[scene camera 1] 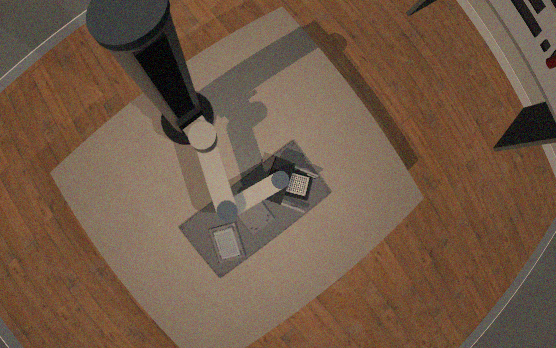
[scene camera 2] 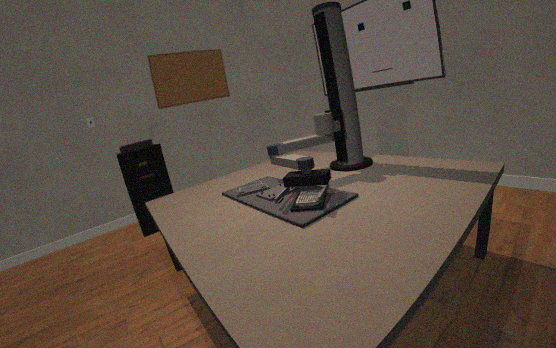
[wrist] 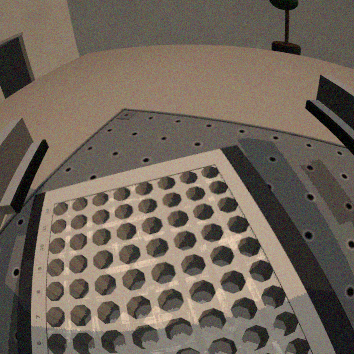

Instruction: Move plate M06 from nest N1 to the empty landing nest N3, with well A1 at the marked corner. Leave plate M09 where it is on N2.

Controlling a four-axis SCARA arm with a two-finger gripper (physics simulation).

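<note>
A pale plate with open round wells (scene camera 1: 298,184) (scene camera 2: 311,198) (wrist: 152,240) sits in a dark nest (wrist: 267,200) at the right end of the grey board in scene camera 1. Its label is not readable, and the A1 corner is not identifiable. My gripper (scene camera 1: 300,188) (wrist: 179,99) is open and empty, with its fingers apart on opposite sides of this plate. A second light plate (scene camera 1: 227,243) (scene camera 2: 253,188) lies in a nest at the board's other end. A flat grey nest (scene camera 1: 256,220) (scene camera 2: 271,193) without a plate lies between them. Nest labels are not readable.
The perforated grey board (scene camera 1: 200,237) (scene camera 2: 302,220) (wrist: 165,125) lies on the beige table (scene camera 1: 350,215) (scene camera 2: 320,270). The arm's column (scene camera 1: 115,27) (scene camera 2: 350,90) stands behind the board. The arm's links pass above the board near the middle nest.
</note>
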